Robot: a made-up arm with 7 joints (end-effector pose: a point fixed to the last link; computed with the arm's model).
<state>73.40 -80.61 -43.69 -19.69 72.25 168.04 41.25</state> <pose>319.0 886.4 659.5 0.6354 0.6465 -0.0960 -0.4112</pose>
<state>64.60 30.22 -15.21 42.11 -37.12 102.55 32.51</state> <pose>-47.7 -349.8 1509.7 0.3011 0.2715 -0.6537 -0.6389</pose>
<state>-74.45 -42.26 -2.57 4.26 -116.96 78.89 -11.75</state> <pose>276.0 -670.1 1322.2 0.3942 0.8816 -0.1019 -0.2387</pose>
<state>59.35 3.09 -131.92 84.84 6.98 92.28 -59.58</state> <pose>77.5 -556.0 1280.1 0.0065 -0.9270 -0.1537 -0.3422</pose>
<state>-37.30 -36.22 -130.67 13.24 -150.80 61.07 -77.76</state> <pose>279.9 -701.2 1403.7 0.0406 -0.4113 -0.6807 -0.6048</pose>
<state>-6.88 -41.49 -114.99 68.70 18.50 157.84 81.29</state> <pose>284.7 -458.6 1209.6 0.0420 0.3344 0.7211 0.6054</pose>
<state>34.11 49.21 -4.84 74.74 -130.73 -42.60 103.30</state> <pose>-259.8 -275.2 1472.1 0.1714 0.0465 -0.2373 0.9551</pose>
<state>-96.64 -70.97 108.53 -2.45 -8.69 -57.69 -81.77</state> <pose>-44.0 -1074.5 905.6 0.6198 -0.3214 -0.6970 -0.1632</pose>
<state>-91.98 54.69 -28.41 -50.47 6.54 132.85 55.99</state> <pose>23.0 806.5 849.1 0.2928 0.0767 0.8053 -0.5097</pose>
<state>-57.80 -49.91 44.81 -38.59 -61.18 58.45 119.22</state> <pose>86.1 -566.7 1378.4 0.0357 0.3568 -0.2436 -0.9011</pose>
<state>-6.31 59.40 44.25 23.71 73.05 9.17 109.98</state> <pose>-844.4 258.4 1242.0 0.9727 -0.1671 -0.1302 0.0949</pose>
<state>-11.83 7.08 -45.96 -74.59 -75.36 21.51 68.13</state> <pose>-316.3 324.6 1200.4 0.4848 -0.3421 0.3894 0.7045</pose>
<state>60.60 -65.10 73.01 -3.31 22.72 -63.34 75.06</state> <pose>390.5 878.5 1012.2 0.5112 -0.4795 0.1077 0.7051</pose>
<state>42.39 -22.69 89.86 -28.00 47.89 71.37 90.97</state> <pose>417.6 91.0 1479.6 0.4253 0.6078 0.5223 0.4206</pose>
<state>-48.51 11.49 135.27 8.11 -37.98 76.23 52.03</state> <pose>-266.3 139.5 1576.8 0.6541 0.3855 -0.5459 -0.3544</pose>
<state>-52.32 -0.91 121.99 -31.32 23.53 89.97 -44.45</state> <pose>-63.2 -246.5 1503.7 0.1465 0.4124 -0.4793 -0.7607</pose>
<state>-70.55 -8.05 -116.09 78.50 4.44 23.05 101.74</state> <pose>-600.7 -59.7 1323.0 0.7020 -0.3686 -0.2406 0.5598</pose>
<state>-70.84 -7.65 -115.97 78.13 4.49 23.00 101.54</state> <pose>-602.0 -53.1 1324.7 0.7013 -0.3694 -0.2385 0.5611</pose>
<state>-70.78 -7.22 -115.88 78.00 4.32 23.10 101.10</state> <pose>-603.3 -49.2 1324.7 0.6992 -0.3680 -0.2402 0.5639</pose>
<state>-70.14 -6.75 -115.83 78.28 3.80 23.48 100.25</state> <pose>-604.8 -49.8 1321.9 0.6947 -0.3627 -0.2480 0.5695</pose>
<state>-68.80 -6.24 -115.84 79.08 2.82 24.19 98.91</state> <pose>-606.5 -56.3 1315.3 0.6872 -0.3526 -0.2636 0.5779</pose>
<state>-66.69 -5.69 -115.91 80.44 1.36 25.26 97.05</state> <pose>-608.1 -69.5 1304.8 0.6756 -0.3367 -0.2874 0.5895</pose>
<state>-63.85 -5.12 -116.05 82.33 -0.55 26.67 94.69</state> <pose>-608.9 -89.4 1290.6 0.6594 -0.3143 -0.3188 0.6040</pose>
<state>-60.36 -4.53 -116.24 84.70 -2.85 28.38 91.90</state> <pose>-607.9 -115.8 1272.9 0.6375 -0.2851 -0.3565 0.6206</pose>
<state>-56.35 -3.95 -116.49 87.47 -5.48 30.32 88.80</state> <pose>-604.1 -147.5 1252.4 0.6099 -0.2491 -0.3985 0.6381</pose>
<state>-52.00 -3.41 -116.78 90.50 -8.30 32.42 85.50</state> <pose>-596.7 -183.1 1230.3 0.5766 -0.2069 -0.4420 0.6553</pose>
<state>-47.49 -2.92 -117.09 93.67 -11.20 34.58 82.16</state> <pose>-585.1 -220.6 1207.4 0.5383 -0.1600 -0.4843 0.6709</pose>
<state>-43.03 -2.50 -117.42 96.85 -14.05 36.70 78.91</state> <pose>-569.8 -257.5 1184.6 0.4969 -0.1108 -0.5230 0.6836</pose>
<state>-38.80 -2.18 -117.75 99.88 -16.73 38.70 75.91</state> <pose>-551.6 -292.0 1163.4 0.4547 -0.0617 -0.5561 0.6930</pose>
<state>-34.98 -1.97 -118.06 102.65 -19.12 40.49 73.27</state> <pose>-531.8 -322.4 1144.3 0.4144 -0.0158 -0.5827 0.6989</pose>
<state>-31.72 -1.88 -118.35 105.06 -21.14 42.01 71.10</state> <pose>-512.3 -347.5 1128.1 0.3789 0.0243 -0.6029 0.7017</pose>
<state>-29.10 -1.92 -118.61 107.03 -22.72 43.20 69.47</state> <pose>-494.5 -367.1 1115.3 0.3502 0.0566 -0.6172 0.7023</pose>
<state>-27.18 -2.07 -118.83 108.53 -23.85 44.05 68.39</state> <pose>-479.8 -381.1 1106.0 0.3296 0.0800 -0.6268 0.7015</pose>
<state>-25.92 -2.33 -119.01 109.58 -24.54 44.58 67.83</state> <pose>-468.6 -390.3 1100.0 0.3172 0.0948 -0.6326 0.7001</pose>
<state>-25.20 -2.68 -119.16 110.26 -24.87 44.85 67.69</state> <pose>-460.5 -395.8 1096.6 0.3119 0.1023 -0.6359 0.6985</pose>
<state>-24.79 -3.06 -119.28 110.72 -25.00 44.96 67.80</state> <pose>-454.4 -399.3 1094.7 0.3105 0.1056 -0.6377 0.6970</pose>
